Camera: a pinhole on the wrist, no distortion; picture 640 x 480 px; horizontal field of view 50.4 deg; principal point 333.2 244.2 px. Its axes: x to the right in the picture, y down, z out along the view. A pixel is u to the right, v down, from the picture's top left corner.
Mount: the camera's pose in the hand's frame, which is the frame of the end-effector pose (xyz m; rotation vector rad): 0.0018 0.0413 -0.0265 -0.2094 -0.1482 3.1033
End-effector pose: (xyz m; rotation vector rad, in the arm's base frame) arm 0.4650 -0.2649 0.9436 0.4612 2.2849 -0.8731
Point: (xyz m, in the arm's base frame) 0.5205 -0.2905 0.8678
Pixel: 203.1 149.0
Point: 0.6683 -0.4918 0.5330
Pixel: 94.1 40.7
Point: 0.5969 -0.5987 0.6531
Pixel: 143.0 285.7
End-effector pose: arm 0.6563 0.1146 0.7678 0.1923 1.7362 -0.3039
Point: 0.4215 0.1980 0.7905
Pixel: behind the camera
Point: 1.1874 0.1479 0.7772
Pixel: outside the picture
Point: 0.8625 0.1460 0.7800
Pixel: 421.8 24.9
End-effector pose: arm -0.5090 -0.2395 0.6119 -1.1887 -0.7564 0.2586
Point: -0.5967 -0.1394 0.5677
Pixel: 369.8 95.2
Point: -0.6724 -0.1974 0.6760
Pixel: outside the picture
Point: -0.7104 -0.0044 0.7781
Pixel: 146.4 444.2
